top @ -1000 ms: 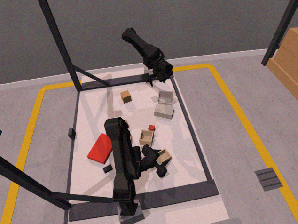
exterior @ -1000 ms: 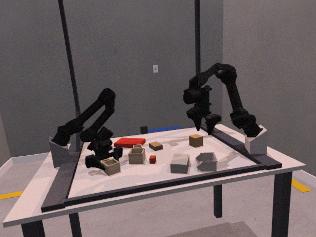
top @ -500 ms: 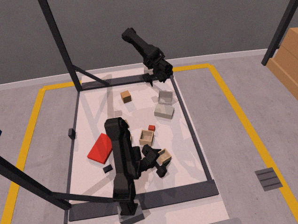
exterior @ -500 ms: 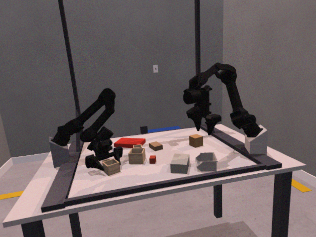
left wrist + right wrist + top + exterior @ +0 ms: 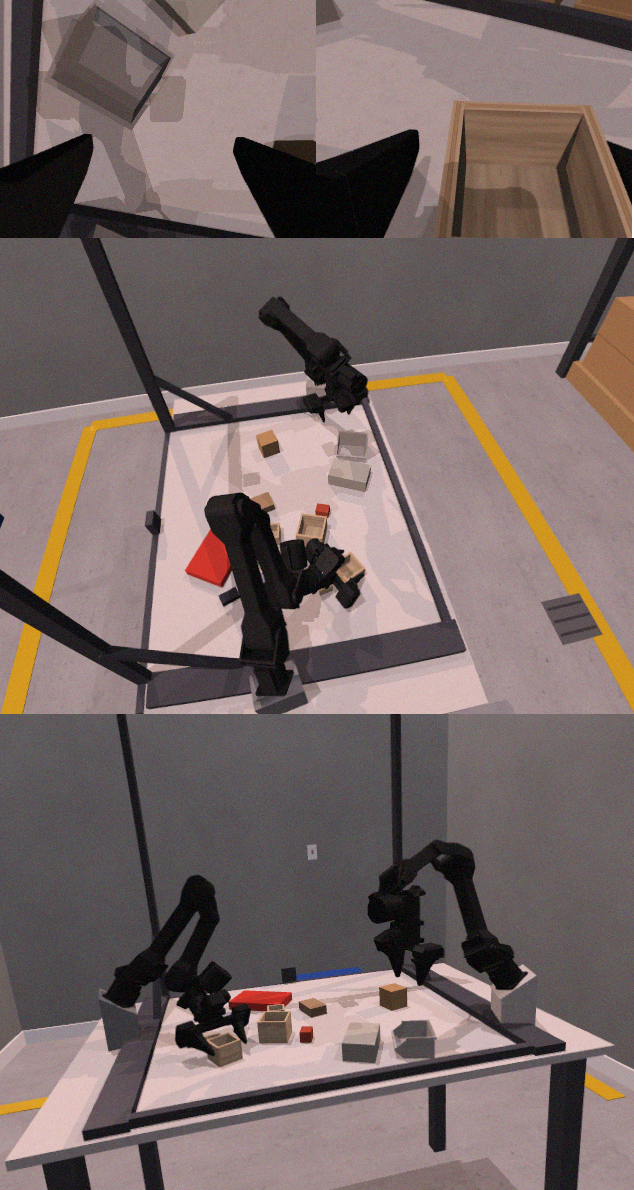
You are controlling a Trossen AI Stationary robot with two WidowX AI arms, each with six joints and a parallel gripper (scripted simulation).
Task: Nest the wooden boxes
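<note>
Right now the grey closed block is 160 mm below my left hand, 120 mm to the right of it and 50 mm ahead of it. Also, from my left hand: red cube 260 mm to the right, 170 mm below, 20 mm behind; grey open box 160 mm below, 50 mm ahead; brown cube 230 mm behind, 160 mm below, 10 mm to the right.
</note>
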